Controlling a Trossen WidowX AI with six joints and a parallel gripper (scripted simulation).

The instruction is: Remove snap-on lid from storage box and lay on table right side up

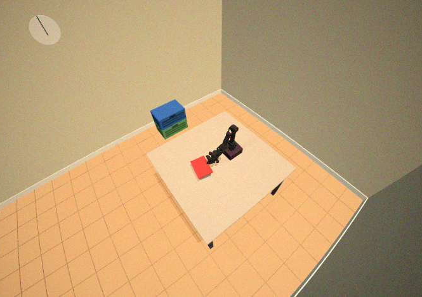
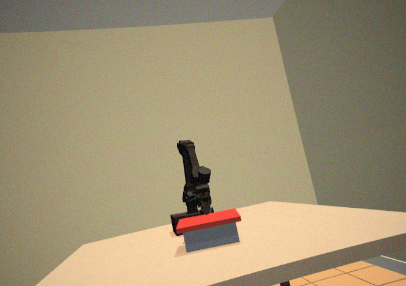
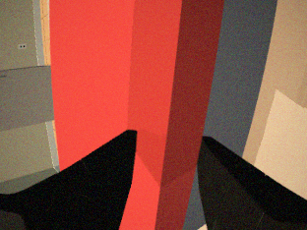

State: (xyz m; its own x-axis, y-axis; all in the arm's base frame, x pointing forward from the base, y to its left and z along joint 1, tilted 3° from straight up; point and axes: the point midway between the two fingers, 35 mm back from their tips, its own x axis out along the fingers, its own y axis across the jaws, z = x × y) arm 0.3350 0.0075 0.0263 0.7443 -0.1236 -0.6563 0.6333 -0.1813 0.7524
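The red lid is 7 cm ahead of my gripper tip and 1 cm to the right of it. Also, from my gripper tip: grey-blue box 7 cm ahead, 1 cm to the right, 5 cm below.
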